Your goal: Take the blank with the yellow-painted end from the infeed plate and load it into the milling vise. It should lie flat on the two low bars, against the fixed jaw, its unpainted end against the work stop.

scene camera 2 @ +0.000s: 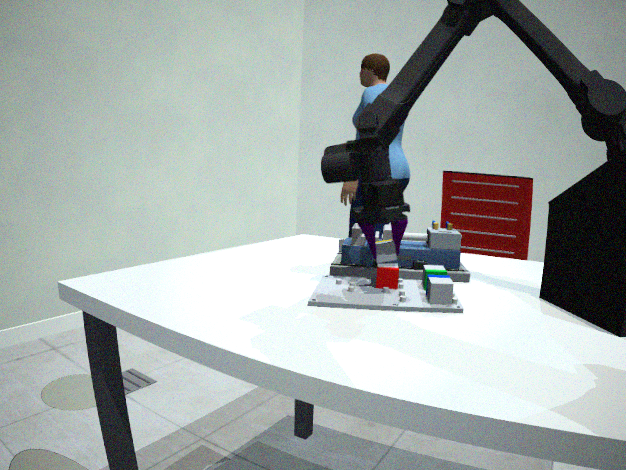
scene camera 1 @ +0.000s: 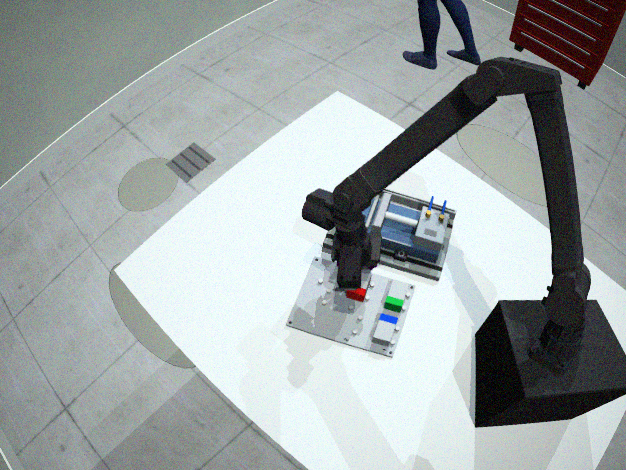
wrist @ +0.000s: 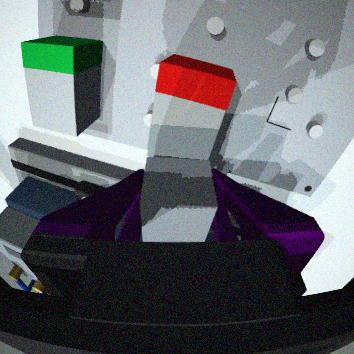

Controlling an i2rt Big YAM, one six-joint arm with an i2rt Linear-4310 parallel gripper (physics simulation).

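Observation:
My gripper (scene camera 2: 386, 253) (wrist: 176, 176) points down, its purple fingers shut on a grey blank (scene camera 2: 386, 252) (wrist: 179, 190). A thin yellow strip shows at the blank's upper edge in scene camera 2; no paint on it shows in the wrist view. The blank is slightly tilted and held above the far side of the infeed plate (scene camera 1: 308, 308) (scene camera 2: 323, 295) (wrist: 260, 47), beside the vise. The arm hides it in scene camera 1. The milling vise (scene camera 1: 404, 232) (scene camera 2: 414, 251) (wrist: 41, 196) has a blue body. Its near left part is hidden behind the arm, and its low bars cannot be made out.
The red-ended blank (scene camera 1: 356, 294) (scene camera 2: 387, 277) (wrist: 194, 86) sits on the plate close to the held blank. The green-ended blank (scene camera 1: 393, 303) (scene camera 2: 434, 269) (wrist: 48, 58) and blue-ended blank (scene camera 1: 385, 331) (scene camera 2: 440, 291) sit at the plate's right. Small pegs stand around them. A person (scene camera 2: 396, 156) stands behind.

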